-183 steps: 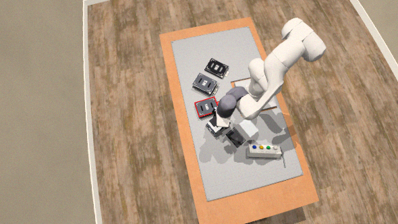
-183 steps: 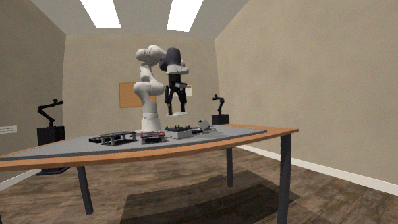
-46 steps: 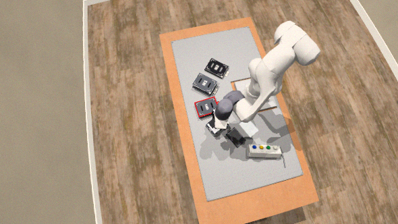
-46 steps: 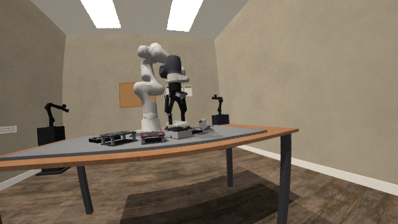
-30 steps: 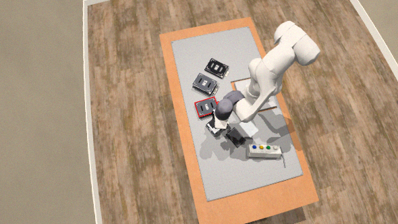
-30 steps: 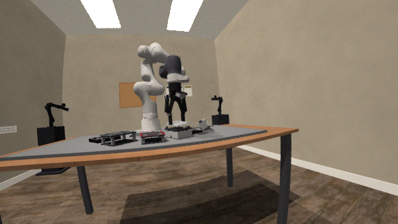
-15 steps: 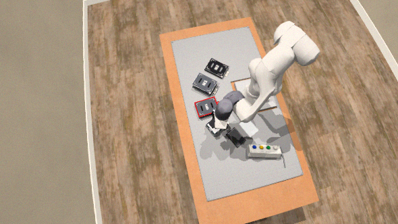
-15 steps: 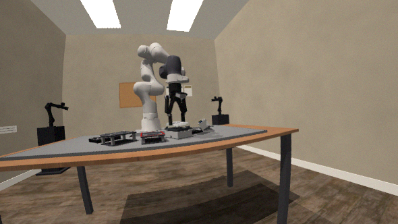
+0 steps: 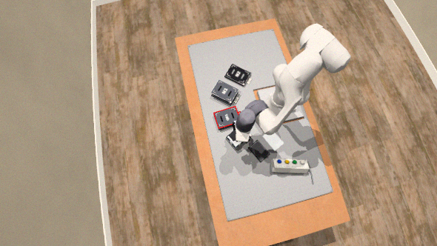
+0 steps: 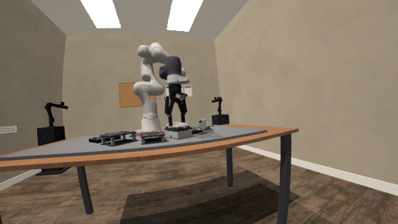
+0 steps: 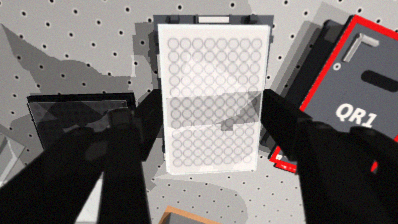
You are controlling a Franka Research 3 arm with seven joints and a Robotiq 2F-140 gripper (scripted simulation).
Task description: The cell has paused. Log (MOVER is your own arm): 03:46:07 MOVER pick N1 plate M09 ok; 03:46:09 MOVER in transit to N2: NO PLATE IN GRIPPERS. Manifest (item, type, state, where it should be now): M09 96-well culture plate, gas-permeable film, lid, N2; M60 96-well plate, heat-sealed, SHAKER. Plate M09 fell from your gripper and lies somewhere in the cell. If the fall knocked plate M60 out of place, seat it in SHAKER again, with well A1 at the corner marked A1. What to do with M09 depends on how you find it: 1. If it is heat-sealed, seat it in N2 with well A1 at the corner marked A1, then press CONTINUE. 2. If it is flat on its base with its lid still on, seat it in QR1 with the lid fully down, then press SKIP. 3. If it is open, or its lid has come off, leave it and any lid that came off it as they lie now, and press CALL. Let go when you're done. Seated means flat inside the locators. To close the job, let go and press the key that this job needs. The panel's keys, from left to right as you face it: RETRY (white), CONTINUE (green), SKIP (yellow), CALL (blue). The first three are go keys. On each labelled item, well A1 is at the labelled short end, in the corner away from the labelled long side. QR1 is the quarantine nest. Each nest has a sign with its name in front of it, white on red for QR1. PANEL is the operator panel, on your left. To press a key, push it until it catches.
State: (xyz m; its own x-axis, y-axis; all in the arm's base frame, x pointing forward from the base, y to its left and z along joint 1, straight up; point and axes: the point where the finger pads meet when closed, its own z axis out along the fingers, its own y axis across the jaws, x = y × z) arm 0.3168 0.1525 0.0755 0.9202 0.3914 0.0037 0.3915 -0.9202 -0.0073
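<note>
Right now the blue call key is 20 cm behind my hand, 23 cm to the left of it and 3 cm below it. Also, from my hand: white 96-well plate (2 cm below); dark plate (11 cm behind, 12 cm to the left, 9 cm below); QR1 nest (4 cm ahead, 15 cm to the right, 6 cm below).
</note>
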